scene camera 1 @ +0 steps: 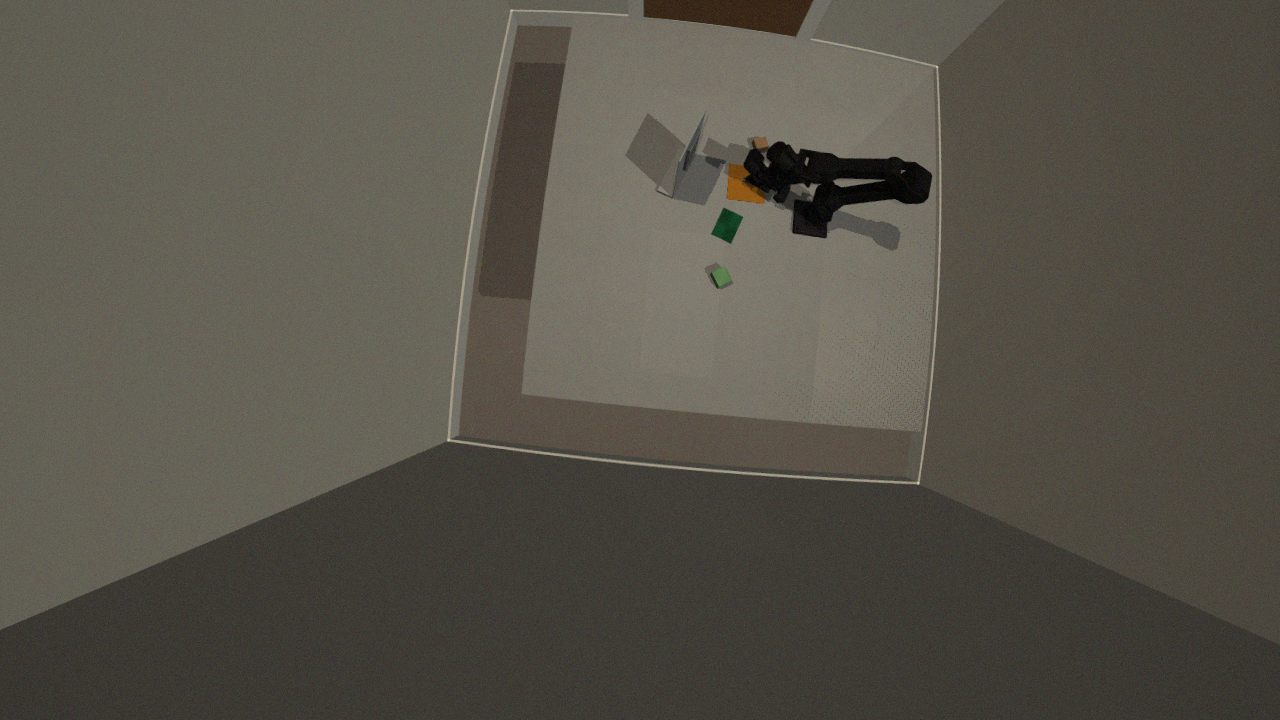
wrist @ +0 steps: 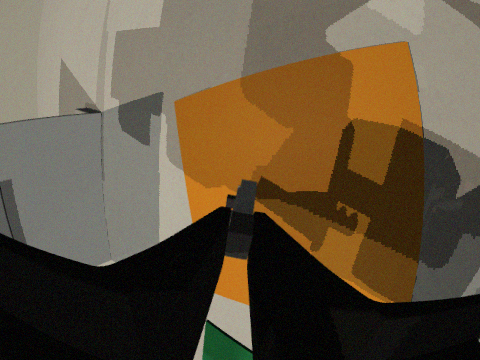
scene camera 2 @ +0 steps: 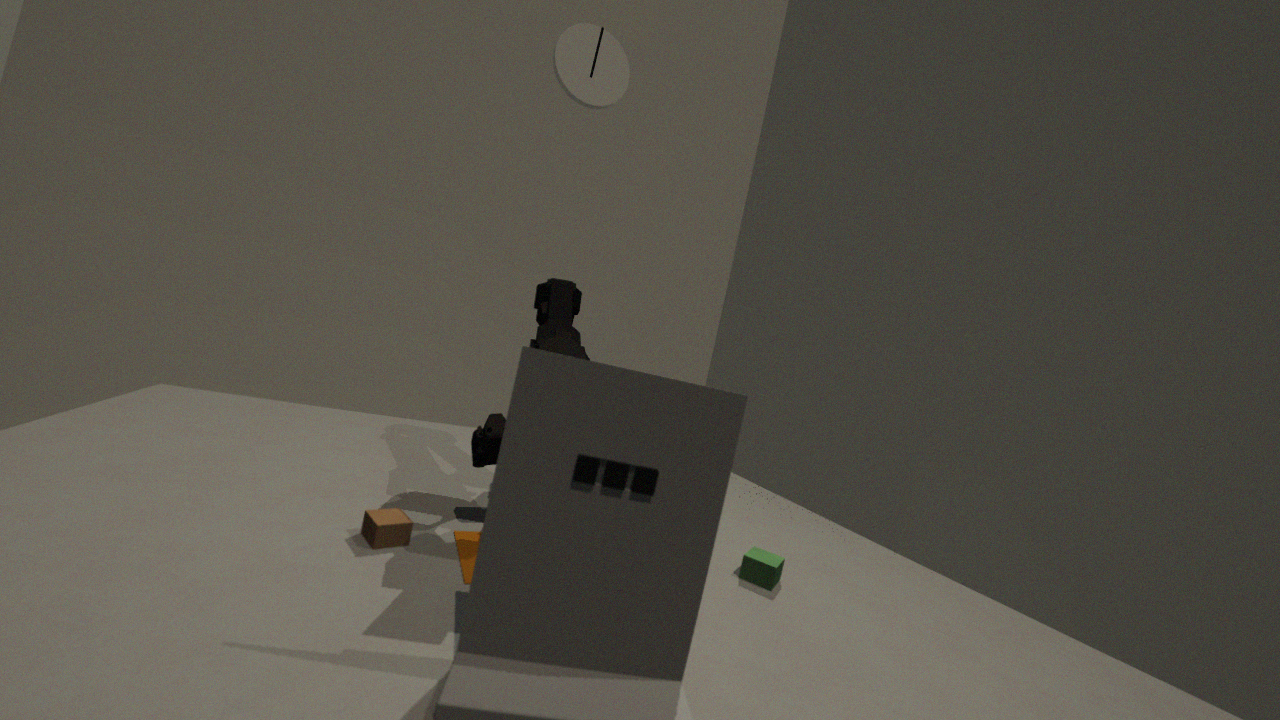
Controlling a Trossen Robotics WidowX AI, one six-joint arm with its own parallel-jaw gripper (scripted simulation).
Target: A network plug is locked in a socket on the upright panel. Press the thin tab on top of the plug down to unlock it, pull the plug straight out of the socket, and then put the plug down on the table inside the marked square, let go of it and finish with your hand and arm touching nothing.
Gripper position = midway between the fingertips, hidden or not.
Observation:
I see my gripper (scene camera 1: 747, 179), a network plug (wrist: 240, 233), a brown cube (scene camera 2: 384, 528), a light green cube (scene camera 2: 763, 568), a grey upright panel (scene camera 2: 608, 489) and an orange marked square (scene camera 1: 738, 189).
My gripper shows as well in the wrist view (wrist: 240, 220). The grey upright panel is seen too in scene camera 1 (scene camera 1: 680, 163) and in the wrist view (wrist: 59, 206). The orange marked square is seen too in the wrist view (wrist: 335, 143) and in scene camera 2 (scene camera 2: 467, 542). Scene camera 2 does not show the network plug, which is hidden by the grey upright panel. The wrist view misses the brown cube: it is out of frame.

